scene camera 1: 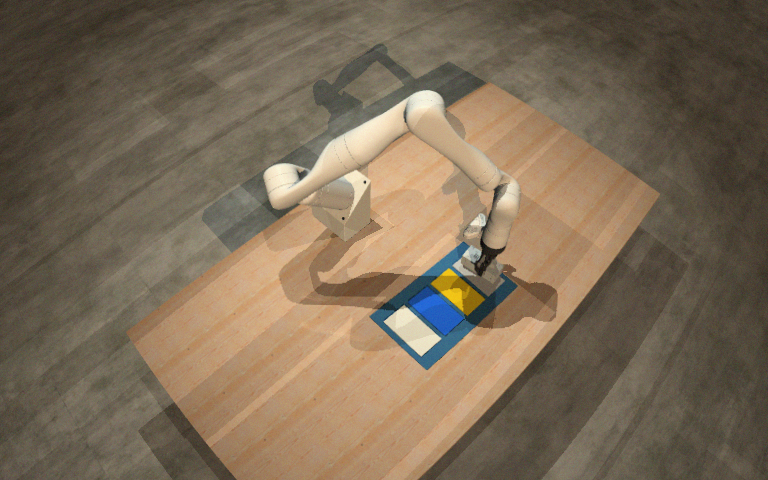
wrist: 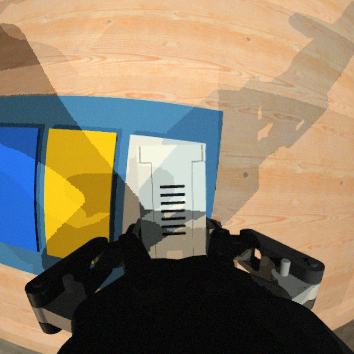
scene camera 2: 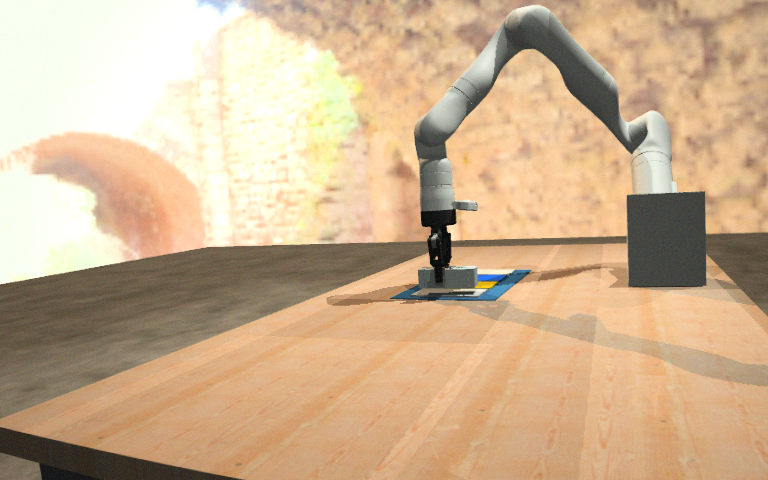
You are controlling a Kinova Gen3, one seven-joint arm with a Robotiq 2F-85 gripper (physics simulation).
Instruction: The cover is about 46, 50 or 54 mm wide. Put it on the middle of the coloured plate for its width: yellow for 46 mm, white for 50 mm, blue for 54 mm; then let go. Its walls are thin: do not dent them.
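The cover is a long, light grey box with several dark slots on top. It is level, a small gap above the light grey plate at one end of the mat. My gripper points down and is shut on the cover, one finger at each long side; the fingertips are partly hidden in the wrist view. The yellow plate lies beside it, then the blue plate, then the white plate at the other end.
The dark blue mat bears the plates and lies on the wooden table. The robot's base block stands on the table, apart from the mat. Arm shadows cross the table and plates.
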